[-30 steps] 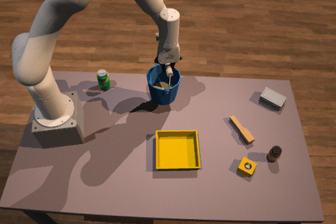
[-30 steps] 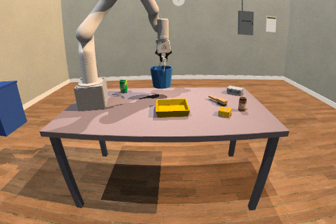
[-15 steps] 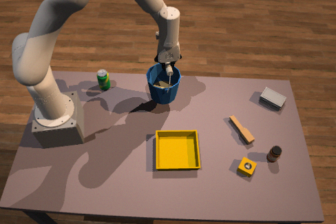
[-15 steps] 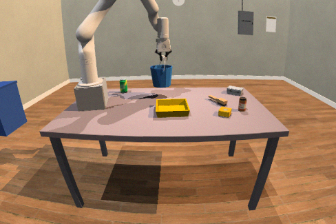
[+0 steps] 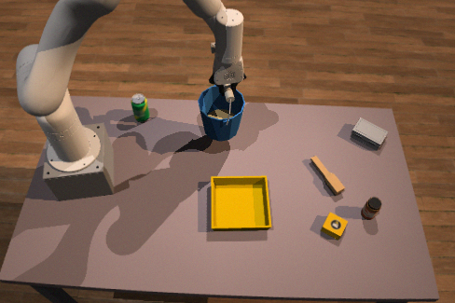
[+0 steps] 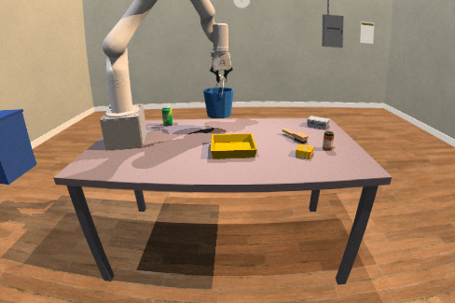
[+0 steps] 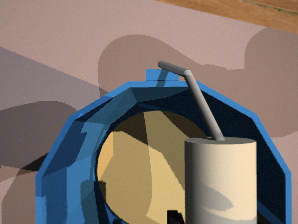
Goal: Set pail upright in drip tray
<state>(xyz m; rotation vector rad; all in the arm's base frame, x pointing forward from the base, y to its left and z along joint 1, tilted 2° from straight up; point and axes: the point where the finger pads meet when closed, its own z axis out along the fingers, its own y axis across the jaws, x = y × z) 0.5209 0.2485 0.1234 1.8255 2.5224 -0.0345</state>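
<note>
My gripper is now 1 cm past the pail handle and 3 cm above it. From my hand the other things lie so: blue pail 1 cm behind, 9 cm below; then grey box 60 cm ahead, 9 cm to the left, 28 cm below; then yellow drip tray 9 cm ahead, 30 cm to the right, 29 cm below.
</note>
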